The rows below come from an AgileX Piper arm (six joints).
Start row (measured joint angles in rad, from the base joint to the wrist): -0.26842, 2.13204, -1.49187, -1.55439, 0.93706, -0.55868
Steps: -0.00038, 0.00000, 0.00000, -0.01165, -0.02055, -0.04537; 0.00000, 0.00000, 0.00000, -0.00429, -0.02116, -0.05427; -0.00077, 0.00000, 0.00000, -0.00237, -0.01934, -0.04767; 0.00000, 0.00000, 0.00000, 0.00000, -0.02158, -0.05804; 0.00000, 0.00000, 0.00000, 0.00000, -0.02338, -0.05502; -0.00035, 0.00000, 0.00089, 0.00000, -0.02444, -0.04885; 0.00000, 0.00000, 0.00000, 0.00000, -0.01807, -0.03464; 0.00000, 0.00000, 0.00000, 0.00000, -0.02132, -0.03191
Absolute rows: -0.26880, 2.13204, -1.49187, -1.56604, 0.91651, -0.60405; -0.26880, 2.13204, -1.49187, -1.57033, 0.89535, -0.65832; -0.26957, 2.13204, -1.49187, -1.57270, 0.87601, -0.70599; -0.26957, 2.13204, -1.49187, -1.57270, 0.85443, -0.76403; -0.26957, 2.13204, -1.49187, -1.57270, 0.83105, -0.81905; -0.26992, 2.13204, -1.49098, -1.57270, 0.80661, -0.86790; -0.26992, 2.13204, -1.49098, -1.57270, 0.78854, -0.90254; -0.26992, 2.13204, -1.49098, -1.57270, 0.76722, -0.93445
